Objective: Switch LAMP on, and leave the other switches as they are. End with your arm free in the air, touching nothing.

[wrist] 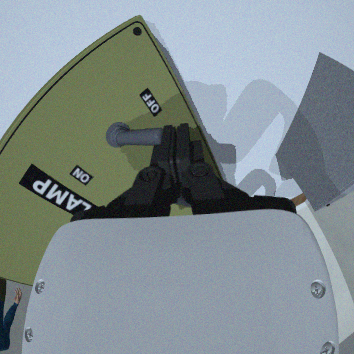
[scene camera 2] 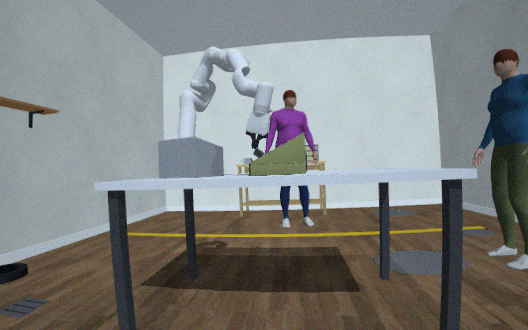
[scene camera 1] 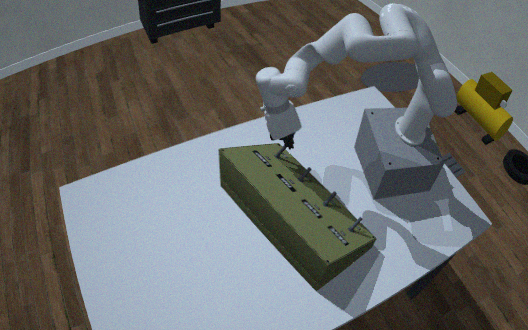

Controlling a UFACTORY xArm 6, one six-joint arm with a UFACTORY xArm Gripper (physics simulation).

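Where they show: gripper, fingertip midpoint: (wrist: 178, 142) (scene camera 2: 254, 148) (scene camera 1: 290, 146); arm's base, origin of the base link: (scene camera 2: 185, 143) (scene camera 1: 410, 131).
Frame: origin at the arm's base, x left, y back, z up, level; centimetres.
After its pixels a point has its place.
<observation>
A green sloped switch panel (scene camera 1: 260, 176) {x -12.9, y -55.9, z -2.6 cm} (scene camera 2: 286, 162) {x -27.6, y -53.3, z -13.2 cm} (wrist: 75, 105) {x -25.6, y -44.4, z -8.9 cm} stands on the white table. The LAMP lever (scene camera 1: 281, 151) {x -21.0, y -42.0, z -7.2 cm} (wrist: 140, 136) {x -21.9, y -41.2, z -6.5 cm} is at its far end in scene camera 1, beside the LAMP label (wrist: 56, 194) {x -21.6, y -49.9, z -5.9 cm}. In the wrist view it points right, between the OFF label (wrist: 150, 102) {x -21.5, y -39.8, z -11.0 cm} and the ON label (wrist: 81, 175) {x -21.0, y -47.4, z -7.1 cm}; its exact setting is hard to tell. My gripper (scene camera 1: 290, 146) {x -20.4, y -39.0, z -5.9 cm} (scene camera 2: 255, 146) {x -20.4, y -39.0, z -5.9 cm} (wrist: 178, 142) {x -20.4, y -39.0, z -5.9 cm} is shut and empty. Its fingertips are low at the lever's free end, which meets or passes behind the left finger; contact is unclear.
Three other levers (scene camera 1: 305, 174) {x -9.1, y -41.2, z -7.1 cm} (scene camera 1: 329, 198) {x 2.6, y -40.6, z -7.1 cm} (scene camera 1: 355, 225) {x 14.9, y -39.9, z -7.3 cm} stand in a row along the panel, leaning much alike. The grey base block (scene camera 1: 400, 177) {x 9.9, y -13.2, z -7.4 cm} (scene camera 2: 190, 157) {x -15.2, y -6.9, z -8.6 cm} of my arm stands on the table (scene camera 1: 150, 225) {x -24.9, y -90.8, z -18.6 cm} beside the panel. A person in purple (scene camera 2: 289, 125) stands behind the table.
</observation>
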